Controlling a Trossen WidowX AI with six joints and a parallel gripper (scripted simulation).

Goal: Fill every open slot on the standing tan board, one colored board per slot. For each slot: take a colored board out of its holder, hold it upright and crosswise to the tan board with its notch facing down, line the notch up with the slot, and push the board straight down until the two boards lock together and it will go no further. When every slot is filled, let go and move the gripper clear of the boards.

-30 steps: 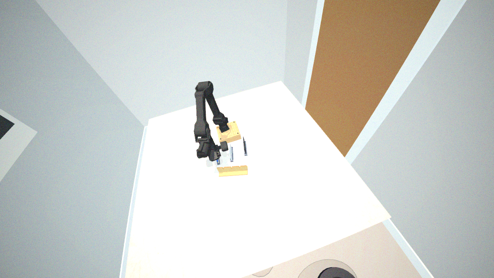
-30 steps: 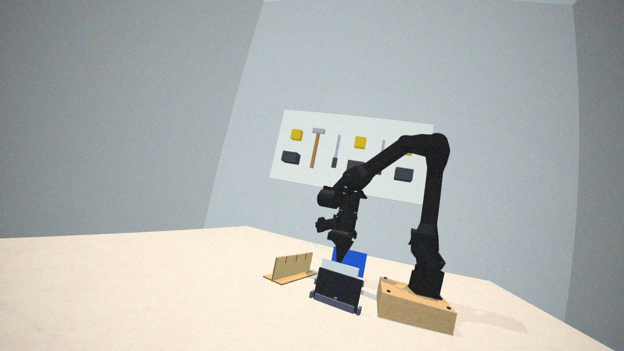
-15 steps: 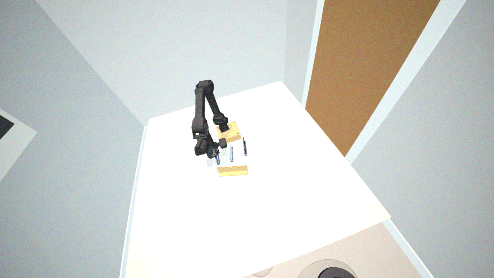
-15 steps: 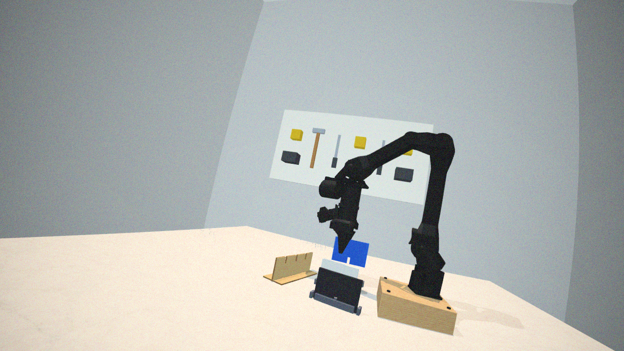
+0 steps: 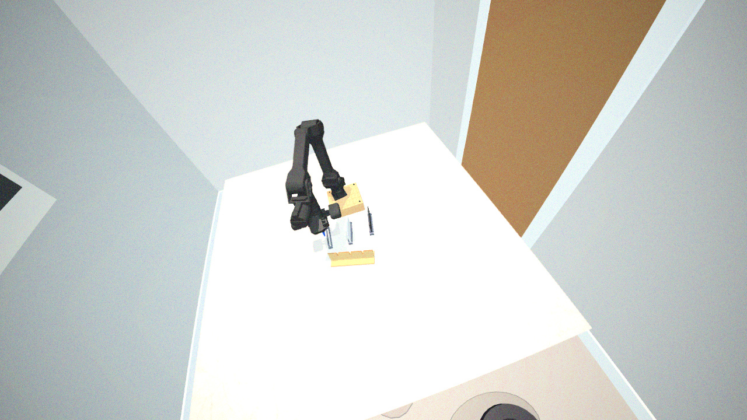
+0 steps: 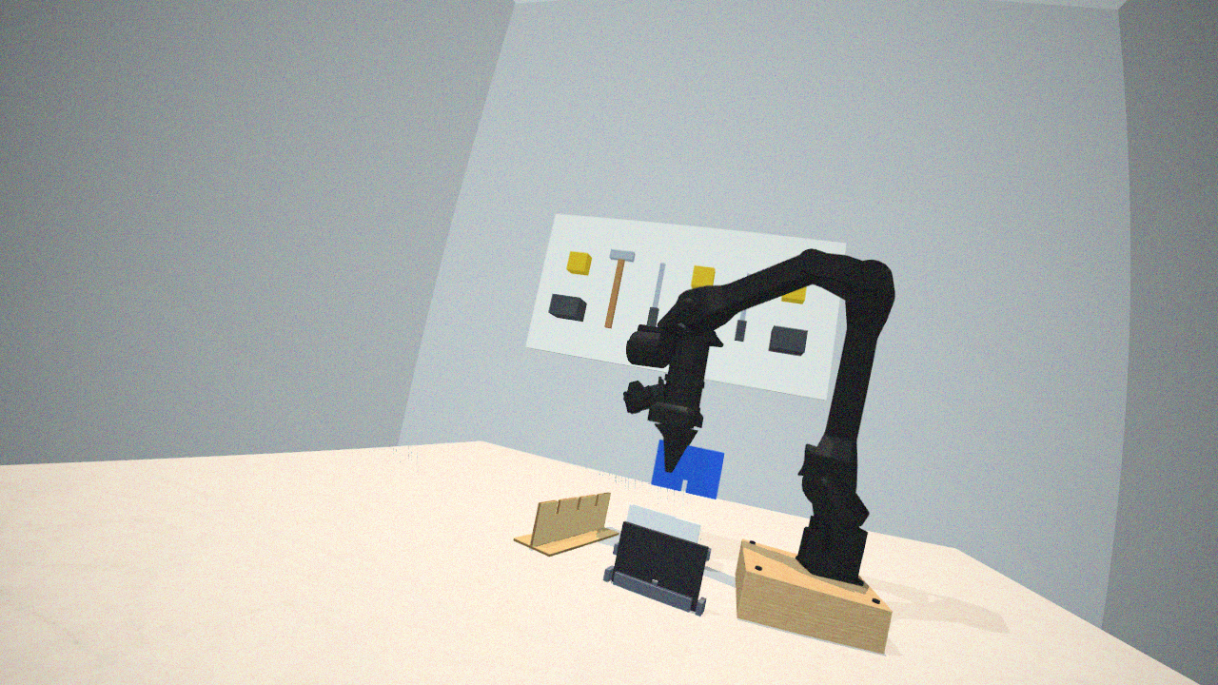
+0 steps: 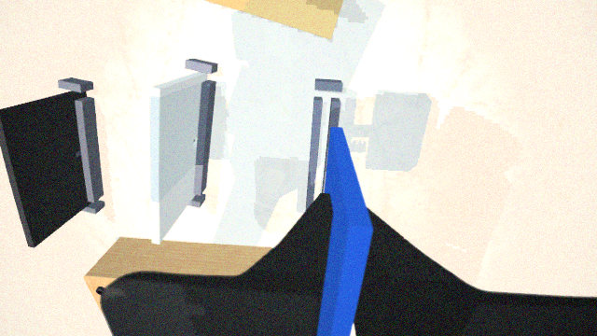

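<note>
The tan board is 120 mm ahead of my gripper tip, 60 mm to the left of it and 90 mm below it. Also, from my gripper tip: blue board 30 mm behind, 10 mm to the left; then black board 10 mm ahead, 200 mm to the left, 90 mm below.
</note>
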